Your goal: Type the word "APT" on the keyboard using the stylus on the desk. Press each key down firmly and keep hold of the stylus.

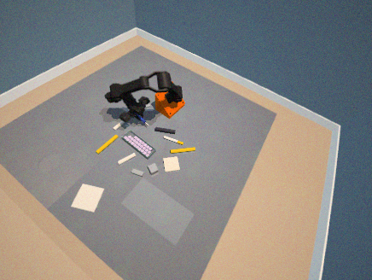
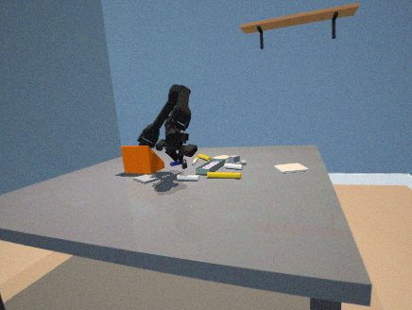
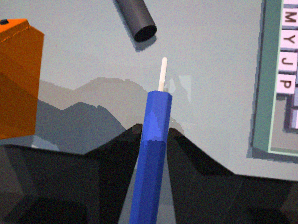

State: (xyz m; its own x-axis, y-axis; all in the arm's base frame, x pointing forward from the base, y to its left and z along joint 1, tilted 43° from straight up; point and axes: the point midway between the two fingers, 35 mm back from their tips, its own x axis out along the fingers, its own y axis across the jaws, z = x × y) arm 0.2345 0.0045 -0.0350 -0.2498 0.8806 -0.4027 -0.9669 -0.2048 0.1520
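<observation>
My gripper tip is 50 mm to the right of the stylus tip and 10 mm above it. From my gripper tip the other things lie so: blue stylus 10 mm to the left; then keyboard 110 mm ahead, 100 mm to the left, 30 mm below; then dark bar 60 mm behind, 130 mm to the left, 40 mm below.
</observation>
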